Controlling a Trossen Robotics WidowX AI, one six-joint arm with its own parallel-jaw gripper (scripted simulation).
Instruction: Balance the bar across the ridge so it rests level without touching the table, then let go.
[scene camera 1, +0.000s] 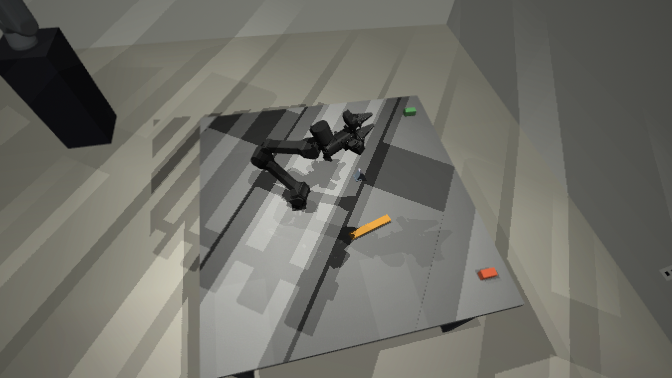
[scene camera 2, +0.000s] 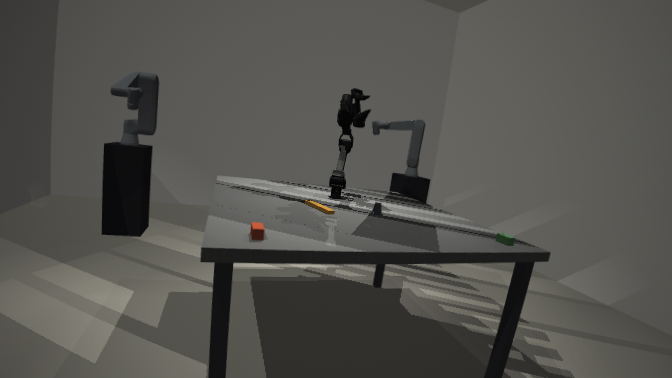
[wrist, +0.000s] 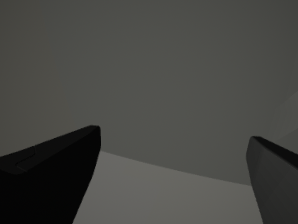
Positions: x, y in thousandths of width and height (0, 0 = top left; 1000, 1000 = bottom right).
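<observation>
My gripper (scene camera 1: 556, 316): open, holds nothing. Also visible: my gripper (wrist: 589, 636).
</observation>
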